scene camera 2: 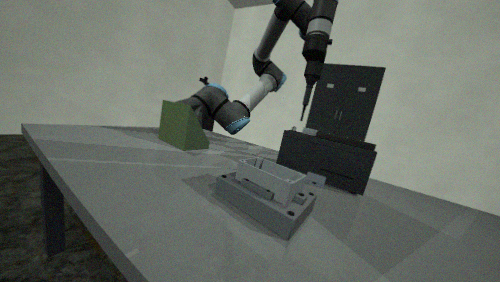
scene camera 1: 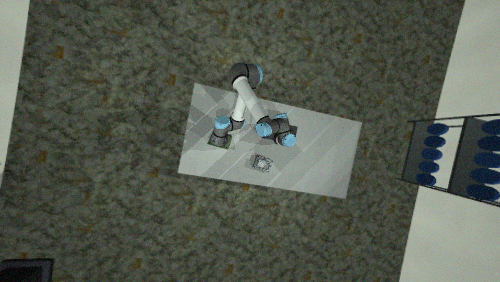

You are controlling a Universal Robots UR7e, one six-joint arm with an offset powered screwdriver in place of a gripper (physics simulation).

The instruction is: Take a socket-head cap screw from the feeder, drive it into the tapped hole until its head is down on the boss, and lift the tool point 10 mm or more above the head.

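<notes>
My screwdriver (scene camera 2: 302,119) points down, its thin dark tip above the top of the dark feeder (scene camera 2: 320,159), apart from it; whether a screw sits on the tip is too small to tell. In scene camera 1 the arm's wrist hides the tip and most of the feeder (scene camera 1: 293,130). A light grey piece (scene camera 2: 310,131) lies on the feeder's top. An open grey housing (scene camera 2: 287,189) (scene camera 1: 261,163) with corner bosses sits on a grey fixture block (scene camera 2: 252,208) in front of the feeder. The tapped hole cannot be made out for certain.
The arm's base is on a green wedge-shaped mount (scene camera 2: 172,126) (scene camera 1: 226,145) on the table (scene camera 1: 325,165) (scene camera 2: 95,200). A dark upright panel (scene camera 2: 345,100) stands behind the feeder. A small light plate (scene camera 2: 316,180) is at the feeder's foot. A rack (scene camera 1: 458,155) with blue round things is far right.
</notes>
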